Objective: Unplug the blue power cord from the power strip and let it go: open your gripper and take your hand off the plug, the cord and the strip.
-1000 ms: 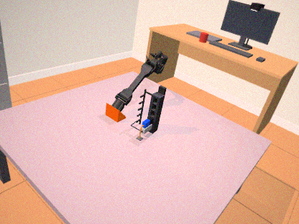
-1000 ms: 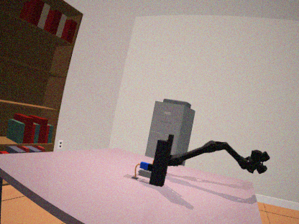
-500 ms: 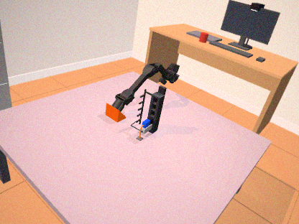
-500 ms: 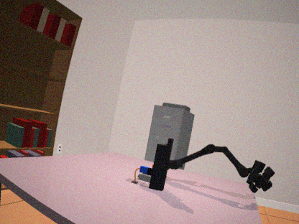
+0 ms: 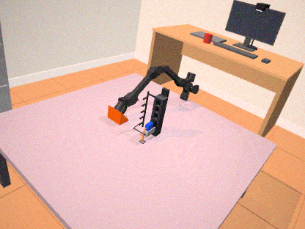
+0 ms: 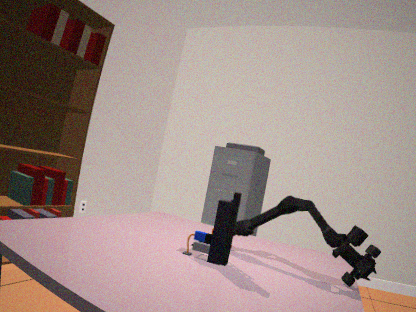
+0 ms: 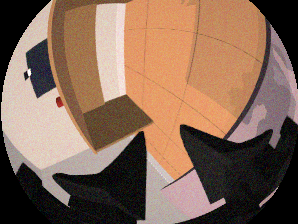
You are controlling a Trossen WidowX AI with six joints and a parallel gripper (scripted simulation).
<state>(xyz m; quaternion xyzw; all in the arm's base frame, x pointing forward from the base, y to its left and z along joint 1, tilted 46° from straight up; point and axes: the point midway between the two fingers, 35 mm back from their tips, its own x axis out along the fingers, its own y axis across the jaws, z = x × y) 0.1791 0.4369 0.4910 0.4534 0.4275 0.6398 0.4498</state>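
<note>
Now: the blue plug 8 cm ahead of my gripper tip, 70 cm to the right of it and 5 cm above it.
</note>
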